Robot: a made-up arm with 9 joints.
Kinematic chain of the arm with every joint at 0, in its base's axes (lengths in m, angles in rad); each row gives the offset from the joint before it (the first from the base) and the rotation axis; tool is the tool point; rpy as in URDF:
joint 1: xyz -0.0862 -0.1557 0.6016 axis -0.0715 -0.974 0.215
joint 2: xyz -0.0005 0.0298 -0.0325 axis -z
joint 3: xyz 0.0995 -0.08 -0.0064 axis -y
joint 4: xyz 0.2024 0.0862 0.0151 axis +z
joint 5: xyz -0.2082 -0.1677 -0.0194 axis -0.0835 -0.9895 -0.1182
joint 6: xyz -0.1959 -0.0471 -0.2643 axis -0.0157 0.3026 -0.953
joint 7: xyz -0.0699 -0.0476 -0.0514 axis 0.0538 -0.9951 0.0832
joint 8: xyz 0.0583 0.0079 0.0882 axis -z
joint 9: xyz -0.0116 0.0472 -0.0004 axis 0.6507 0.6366 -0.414
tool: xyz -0.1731 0.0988 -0.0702 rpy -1.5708 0 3.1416
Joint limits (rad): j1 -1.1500..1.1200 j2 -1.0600..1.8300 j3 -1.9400..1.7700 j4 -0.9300..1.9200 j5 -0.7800..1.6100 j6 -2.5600..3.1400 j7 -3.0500..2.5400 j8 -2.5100..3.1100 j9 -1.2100..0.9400
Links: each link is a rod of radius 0.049 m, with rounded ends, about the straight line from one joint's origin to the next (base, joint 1, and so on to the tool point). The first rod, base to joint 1, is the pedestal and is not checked.
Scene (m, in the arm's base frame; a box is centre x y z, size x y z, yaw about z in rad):
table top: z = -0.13
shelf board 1: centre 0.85 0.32 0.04 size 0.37 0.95 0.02 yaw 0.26
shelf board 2: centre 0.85 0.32 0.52 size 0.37 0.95 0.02 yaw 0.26
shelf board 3: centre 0.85 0.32 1 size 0.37 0.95 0.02 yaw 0.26
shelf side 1: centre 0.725 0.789 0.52 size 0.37 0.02 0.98 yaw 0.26
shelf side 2: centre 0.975 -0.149 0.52 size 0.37 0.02 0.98 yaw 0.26
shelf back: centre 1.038 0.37 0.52 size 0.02 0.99 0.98 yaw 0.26
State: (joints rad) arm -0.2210 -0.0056 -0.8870 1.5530 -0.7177 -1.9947 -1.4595 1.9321 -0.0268
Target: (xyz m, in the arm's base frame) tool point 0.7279 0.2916 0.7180
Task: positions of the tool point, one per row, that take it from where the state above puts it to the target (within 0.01 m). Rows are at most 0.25 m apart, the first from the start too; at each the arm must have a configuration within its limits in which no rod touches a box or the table.
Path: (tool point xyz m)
1: 0.0295 -0.8130 0.1508
2: 0.2051 -0.7826 0.2214
3: 0.3352 -0.7278 0.3029
4: 0.4264 -0.6588 0.3782
5: 0.4913 -0.5794 0.4377
6: 0.5412 -0.4882 0.4792
7: 0.5813 -0.3804 0.5060
8: 0.6688 -0.2671 0.6743
9: 0.7199 -0.0898 0.7807
10: 0.7370 0.1123 0.7970
11: 0.7279 0.2916 0.7181

